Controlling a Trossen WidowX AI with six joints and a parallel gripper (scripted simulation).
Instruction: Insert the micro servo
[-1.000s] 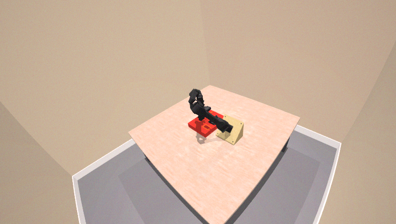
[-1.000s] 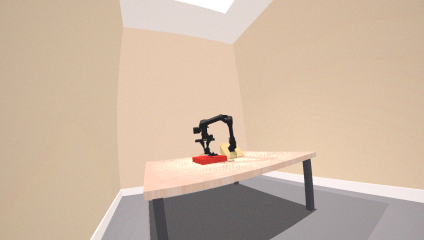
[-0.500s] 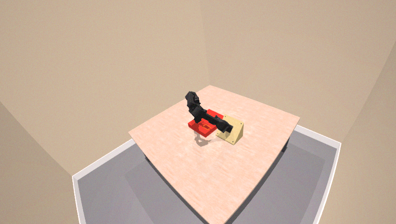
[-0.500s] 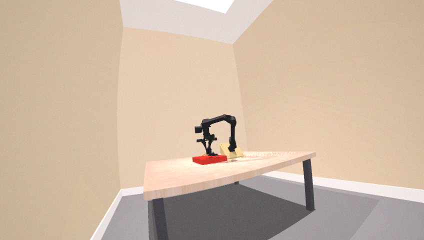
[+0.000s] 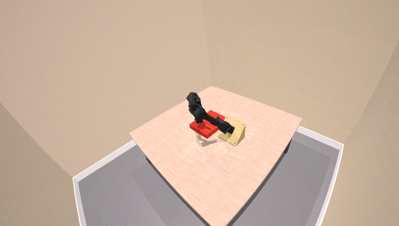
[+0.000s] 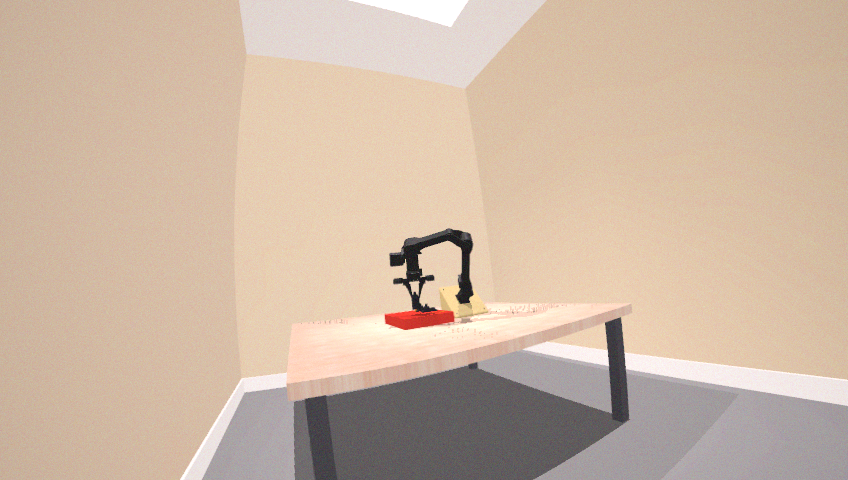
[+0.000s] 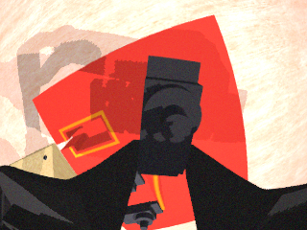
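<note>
Right now the red deck is 10 mm ahead of my gripper tip, 70 mm to the right of it and 100 mm below it.
</note>
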